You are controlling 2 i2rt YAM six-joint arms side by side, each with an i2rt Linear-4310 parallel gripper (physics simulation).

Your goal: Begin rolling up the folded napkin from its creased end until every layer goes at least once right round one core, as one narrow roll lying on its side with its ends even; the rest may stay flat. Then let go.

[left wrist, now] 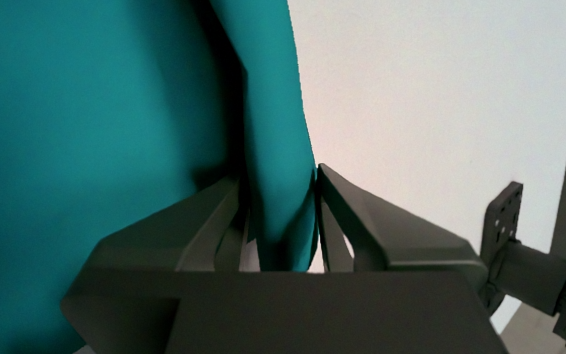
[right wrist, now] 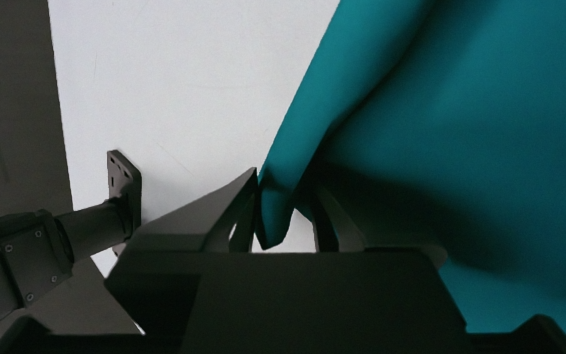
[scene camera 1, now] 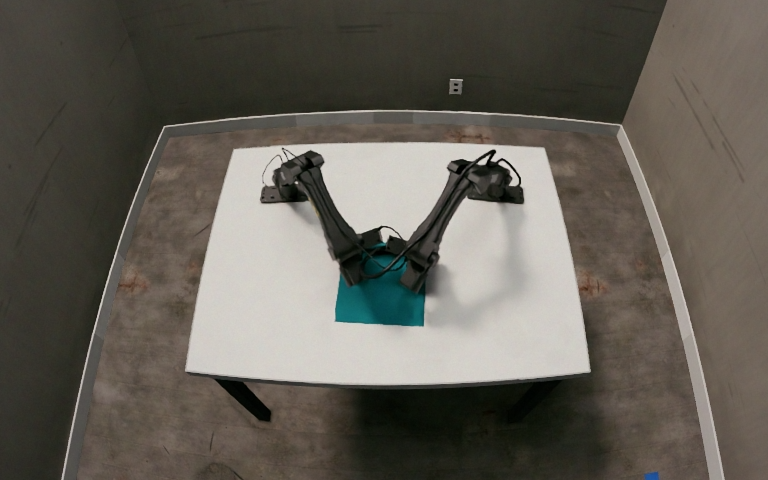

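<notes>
The teal napkin [scene camera 1: 379,308] [left wrist: 85,125] [right wrist: 475,165] lies mostly flat on the table, its far end partly under the arms. Along that end a folded-over strip [left wrist: 275,115] [right wrist: 310,120] stands raised, with a dark shadow along its inner side. My left gripper [left wrist: 283,175] is partly open around one end of the strip, which fills most of the gap. My right gripper [right wrist: 283,176] is partly open around the strip's other end, with a gap beside the inner finger. The fingertips cannot be made out in scene camera 1. The layers inside the strip are hidden.
The white table [scene camera 1: 271,328] [left wrist: 425,90] [right wrist: 190,65] bears both arm bases, at its back left [scene camera 1: 271,195] and back right [scene camera 1: 512,195]. The two wrists are close together over the napkin, and cables loop between them.
</notes>
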